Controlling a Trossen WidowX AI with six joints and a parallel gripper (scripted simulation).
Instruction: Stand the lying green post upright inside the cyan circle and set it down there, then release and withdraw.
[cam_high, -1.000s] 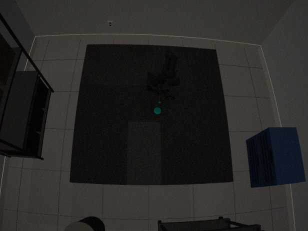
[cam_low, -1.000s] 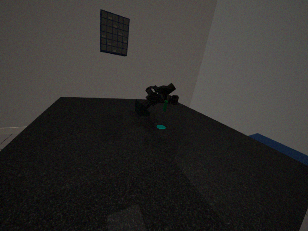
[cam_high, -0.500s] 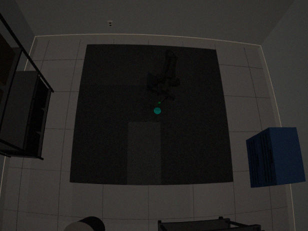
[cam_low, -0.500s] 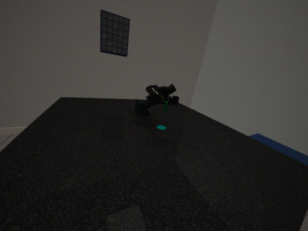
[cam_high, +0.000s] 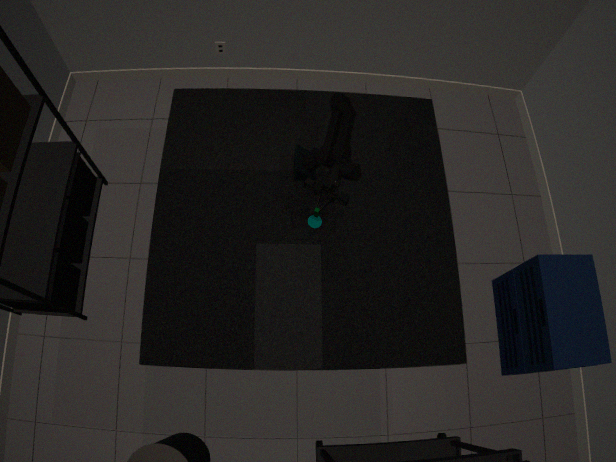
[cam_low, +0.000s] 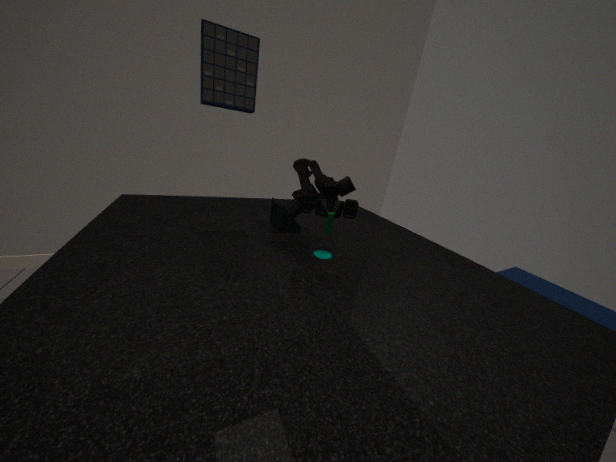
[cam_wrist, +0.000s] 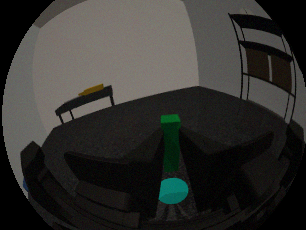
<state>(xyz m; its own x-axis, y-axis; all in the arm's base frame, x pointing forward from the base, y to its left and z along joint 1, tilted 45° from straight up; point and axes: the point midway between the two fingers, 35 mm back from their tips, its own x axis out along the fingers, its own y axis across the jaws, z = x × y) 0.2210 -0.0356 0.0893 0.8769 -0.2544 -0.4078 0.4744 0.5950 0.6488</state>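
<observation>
Now: gripper tip 130 mm above the cyan circle and 10 mm past it. Round my gripper tip: green post 20 mm below.
</observation>
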